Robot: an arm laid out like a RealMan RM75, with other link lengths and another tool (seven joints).
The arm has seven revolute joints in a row. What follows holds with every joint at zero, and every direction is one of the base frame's. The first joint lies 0.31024 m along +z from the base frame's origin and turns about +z. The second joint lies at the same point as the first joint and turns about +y. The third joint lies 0.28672 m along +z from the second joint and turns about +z. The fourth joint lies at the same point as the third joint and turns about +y. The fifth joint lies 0.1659 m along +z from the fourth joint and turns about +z. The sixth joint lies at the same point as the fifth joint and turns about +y. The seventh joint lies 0.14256 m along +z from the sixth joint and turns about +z. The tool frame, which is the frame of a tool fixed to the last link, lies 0.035 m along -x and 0.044 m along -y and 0.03 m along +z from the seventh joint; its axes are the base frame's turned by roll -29.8, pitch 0 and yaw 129.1 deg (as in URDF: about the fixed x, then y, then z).
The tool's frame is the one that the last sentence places.
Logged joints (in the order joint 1, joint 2, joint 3, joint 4, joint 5, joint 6, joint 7), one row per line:
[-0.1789, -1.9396, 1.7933, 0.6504, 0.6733, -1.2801, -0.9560]
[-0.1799, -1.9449, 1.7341, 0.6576, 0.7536, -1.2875, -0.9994]
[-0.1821, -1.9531, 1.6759, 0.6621, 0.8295, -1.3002, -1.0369]
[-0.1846, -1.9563, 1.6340, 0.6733, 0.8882, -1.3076, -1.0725]
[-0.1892, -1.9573, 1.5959, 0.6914, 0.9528, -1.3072, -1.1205]
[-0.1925, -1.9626, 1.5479, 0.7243, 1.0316, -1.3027, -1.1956]
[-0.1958, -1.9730, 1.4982, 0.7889, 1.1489, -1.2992, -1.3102]
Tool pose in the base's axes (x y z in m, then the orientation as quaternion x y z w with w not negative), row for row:
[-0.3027, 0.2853, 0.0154, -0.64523, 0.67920, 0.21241, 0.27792]
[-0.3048, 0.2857, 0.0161, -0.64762, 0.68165, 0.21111, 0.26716]
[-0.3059, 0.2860, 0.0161, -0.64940, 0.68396, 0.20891, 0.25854]
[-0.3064, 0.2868, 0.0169, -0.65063, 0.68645, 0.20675, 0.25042]
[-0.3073, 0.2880, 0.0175, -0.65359, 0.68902, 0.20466, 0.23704]
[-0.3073, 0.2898, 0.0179, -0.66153, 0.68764, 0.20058, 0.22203]
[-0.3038, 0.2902, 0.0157, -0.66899, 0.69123, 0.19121, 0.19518]
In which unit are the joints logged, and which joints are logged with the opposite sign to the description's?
The joints are logged in radians. Opposite sign: joint 6.
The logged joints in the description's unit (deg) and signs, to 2 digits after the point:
[-10.25, -111.13, 102.75, 37.27, 38.58, 73.34, -54.77]
[-10.31, -111.43, 99.36, 37.68, 43.18, 73.77, -57.26]
[-10.43, -111.90, 96.02, 37.94, 47.53, 74.50, -59.41]
[-10.58, -112.09, 93.62, 38.58, 50.89, 74.92, -61.45]
[-10.84, -112.15, 91.44, 39.61, 54.59, 74.90, -64.20]
[-11.03, -112.45, 88.69, 41.50, 59.11, 74.64, -68.50]
[-11.22, -113.04, 85.84, 45.20, 65.83, 74.44, -75.07]

